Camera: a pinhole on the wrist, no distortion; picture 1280 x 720 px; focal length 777.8 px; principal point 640.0 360.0 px. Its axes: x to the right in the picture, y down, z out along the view. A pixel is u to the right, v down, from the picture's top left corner.
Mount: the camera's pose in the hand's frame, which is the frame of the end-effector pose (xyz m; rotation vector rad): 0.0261 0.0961 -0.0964 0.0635 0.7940 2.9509
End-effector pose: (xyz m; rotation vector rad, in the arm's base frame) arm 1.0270 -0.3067 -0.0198 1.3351 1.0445 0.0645
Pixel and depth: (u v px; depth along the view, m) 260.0 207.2 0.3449
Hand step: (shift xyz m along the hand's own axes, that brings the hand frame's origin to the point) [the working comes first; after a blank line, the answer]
In the camera's frame: -0.1685 -0.0678 0.3449

0.2201 0.3109 0.1647
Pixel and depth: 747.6 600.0 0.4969
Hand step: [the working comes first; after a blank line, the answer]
In the camera's frame: 0.0687 0.1533 0.4969

-0.0224 0.2183 0.4114
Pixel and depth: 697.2 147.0 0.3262
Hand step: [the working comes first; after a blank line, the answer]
In the camera's frame: 0.0240 -0.0893 0.3262

0.0288 0.3380 0.1411
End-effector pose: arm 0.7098 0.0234 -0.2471 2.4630 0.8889 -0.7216
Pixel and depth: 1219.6 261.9 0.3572
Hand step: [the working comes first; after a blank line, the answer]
In the camera's frame: 0.2662 -0.0451 0.3572

-0.2135 0.3378 0.1945
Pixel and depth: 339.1 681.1 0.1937
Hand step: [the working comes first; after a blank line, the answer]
In the camera's frame: -0.0749 0.0800 0.1937

0.1070 0.1169 0.1099
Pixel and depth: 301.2 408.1 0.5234
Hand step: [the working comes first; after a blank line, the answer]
In the camera's frame: -0.2280 0.0324 0.5234

0.2833 0.3082 0.3682
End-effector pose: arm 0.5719 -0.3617 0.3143 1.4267 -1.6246 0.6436
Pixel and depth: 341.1 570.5 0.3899
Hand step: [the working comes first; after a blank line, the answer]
In the camera's frame: -0.1498 0.1055 0.3899

0.1920 0.1858 0.2910
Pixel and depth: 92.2 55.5 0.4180
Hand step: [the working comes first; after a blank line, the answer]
In the camera's frame: -0.2944 -0.1636 0.4180

0.3568 0.4183 0.1774
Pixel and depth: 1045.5 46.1 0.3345
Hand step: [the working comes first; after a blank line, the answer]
In the camera's frame: 0.1744 -0.1350 0.3345

-0.1171 0.3955 0.1281
